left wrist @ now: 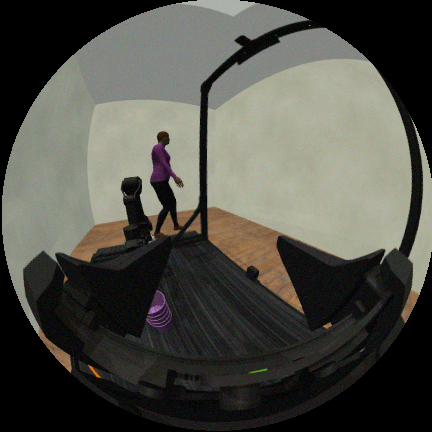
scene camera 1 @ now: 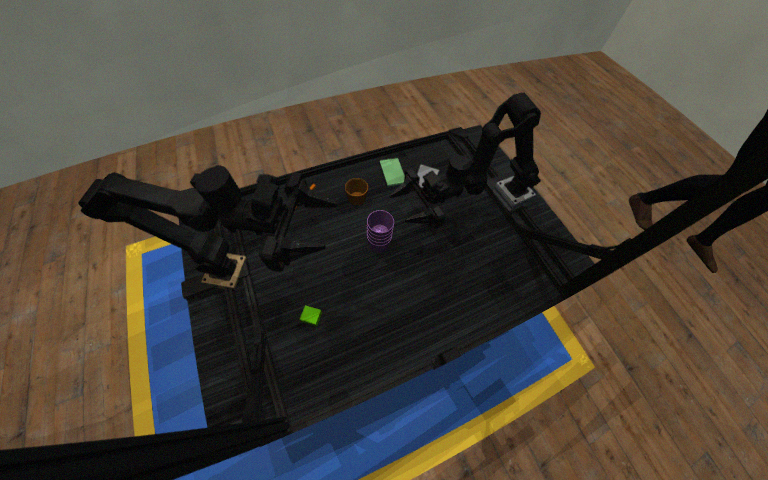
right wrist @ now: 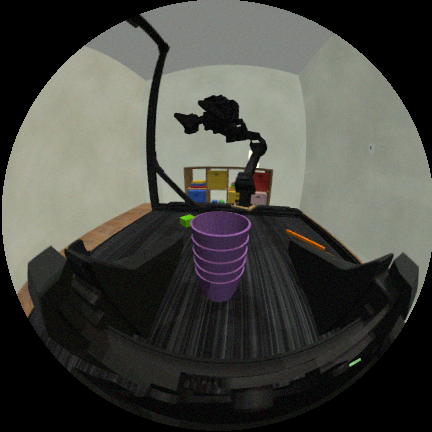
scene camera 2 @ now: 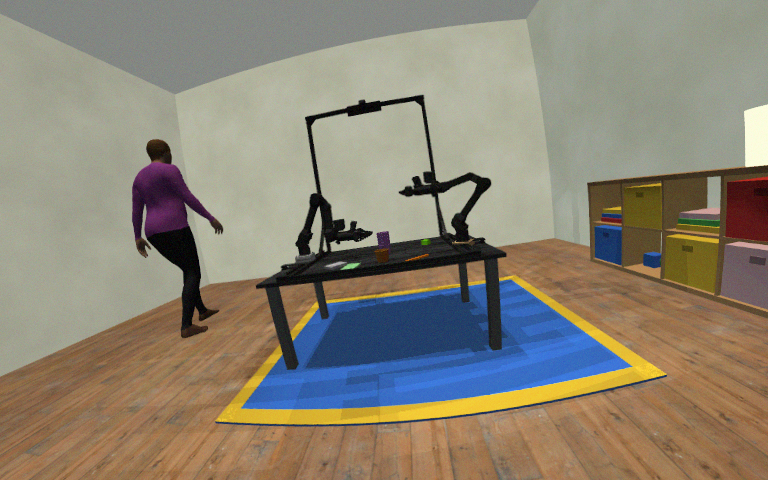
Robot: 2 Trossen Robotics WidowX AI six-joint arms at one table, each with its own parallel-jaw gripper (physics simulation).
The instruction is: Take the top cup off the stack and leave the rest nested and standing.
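Frame: origin at the left arm's base, x back, y left, z down, level; centimetres.
Where they show: left gripper, fingertip midpoint: (left wrist: 224, 241) (scene camera 1: 331, 224) (right wrist: 184, 108) (scene camera 2: 402, 192); right gripper, fingertip midpoint: (scene camera 1: 397, 208) (right wrist: 237, 244) (scene camera 2: 372, 233); left arm's base at its link origin: (scene camera 1: 223, 268) (right wrist: 244, 204) (scene camera 2: 463, 240); right arm's base at its link origin: (scene camera 1: 516, 188) (scene camera 2: 304, 254).
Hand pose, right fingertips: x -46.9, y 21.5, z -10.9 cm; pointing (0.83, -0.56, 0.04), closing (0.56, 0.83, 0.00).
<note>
Things, the pixels of their top centre, and the offset from my right fingertips.
- orange-brown cup at its top centre: (scene camera 1: 355, 187) (scene camera 2: 382, 249) dz +7.8, dx +14.2, dy +11.6 cm
- light green slab at its top centre: (scene camera 1: 392, 171) (scene camera 2: 350, 266) dz +12.8, dx +3.2, dy +25.7 cm
- white piece at its top centre: (scene camera 1: 426, 177) (scene camera 2: 335, 264) dz +12.3, dx -8.9, dy +24.7 cm
- green block at its top centre: (scene camera 1: 310, 314) (right wrist: 187, 216) dz +11.0, dx +18.9, dy -30.2 cm
- orange stick at its top centre: (right wrist: 304, 237) (scene camera 2: 417, 257) dz +12.8, dx +32.2, dy +8.0 cm
A stack of several purple cups (scene camera 1: 380, 227) (scene camera 2: 383, 240) (left wrist: 160, 312) (right wrist: 220, 255) stands upright and nested near the middle of the table, the top cup's open rim facing up. My right gripper (scene camera 1: 399, 207) (scene camera 2: 370, 233) (right wrist: 237, 244) is open and empty. It is low over the table, level and facing the stack; in the right wrist view the stack shows between the fingers but beyond them, apart from both. My left gripper (scene camera 1: 330, 225) (scene camera 2: 400, 192) (left wrist: 224, 241) is open and empty, held high on the other side of the stack. Its finger covers part of the stack in the left wrist view.
An orange-brown cup (scene camera 1: 356, 191) (scene camera 2: 382, 255) stands near the stack. A light green slab (scene camera 1: 391, 171) (scene camera 2: 350, 266) and a white piece (scene camera 1: 425, 171) lie near my right gripper. A green block (scene camera 1: 310, 315) (right wrist: 187, 220) and an orange stick (scene camera 2: 417, 257) (right wrist: 305, 239) lie farther off.
</note>
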